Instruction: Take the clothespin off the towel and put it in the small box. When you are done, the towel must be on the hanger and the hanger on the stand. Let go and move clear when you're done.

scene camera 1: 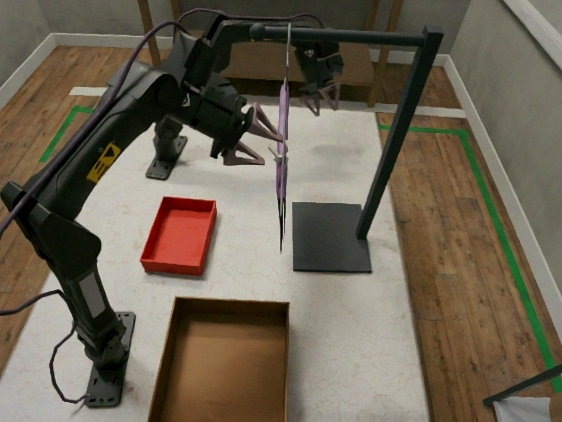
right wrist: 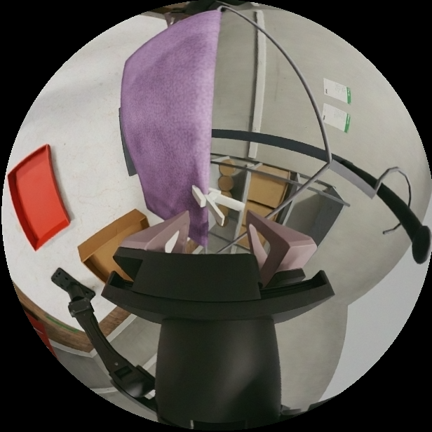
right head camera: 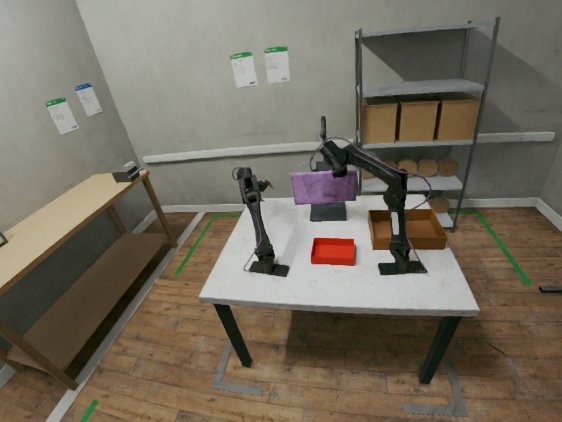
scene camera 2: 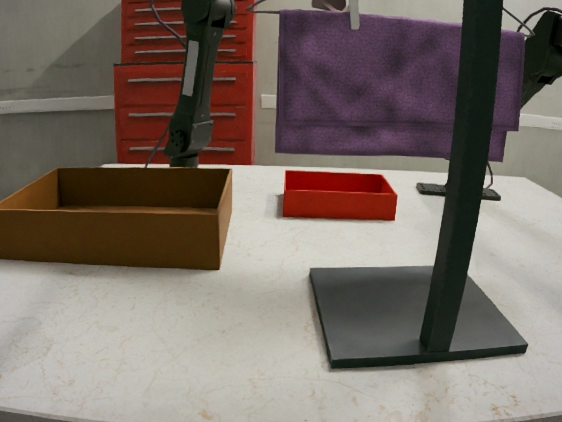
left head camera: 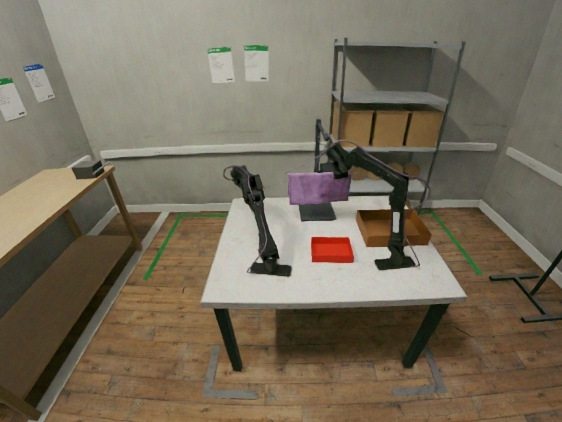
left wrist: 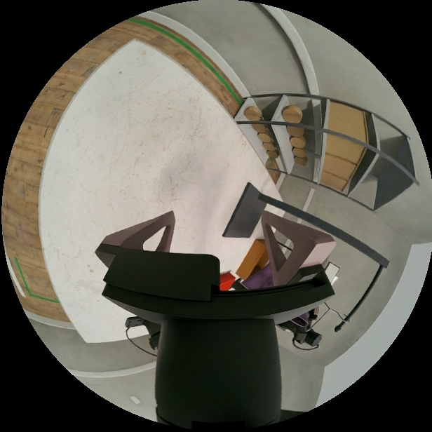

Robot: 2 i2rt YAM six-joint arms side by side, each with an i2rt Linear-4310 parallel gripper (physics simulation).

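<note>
The purple towel hangs folded over the wire hanger, whose hook is over the arm of the dark stand. The white clothespin is clipped on the towel near its upper edge. My right gripper is partly open, its fingertips close around the clothespin; contact is unclear. My left gripper is wide open and empty, beyond the towel in scene camera 1. The small red box is empty.
A larger brown box stands on the table, beside the right arm's base. The stand's square base lies behind the red box in the head views. A shelf unit stands behind the table.
</note>
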